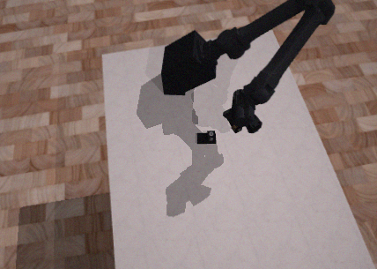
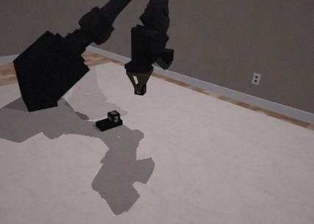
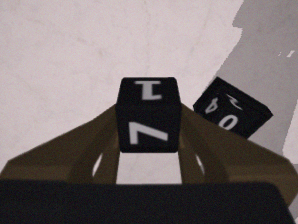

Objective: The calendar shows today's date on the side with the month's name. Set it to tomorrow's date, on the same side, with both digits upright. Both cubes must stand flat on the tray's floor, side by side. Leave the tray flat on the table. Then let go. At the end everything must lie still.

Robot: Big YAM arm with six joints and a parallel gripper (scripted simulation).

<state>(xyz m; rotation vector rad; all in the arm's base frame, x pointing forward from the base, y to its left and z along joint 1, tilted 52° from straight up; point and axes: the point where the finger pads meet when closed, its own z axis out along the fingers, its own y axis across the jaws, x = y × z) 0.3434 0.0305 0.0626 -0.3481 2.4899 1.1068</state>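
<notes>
Right now my hand is 110 mm to the left of the black tray, 110 mm above it and 30 mm past it. From my hand the other things lie so: black digit cube (right at my hand).
</notes>
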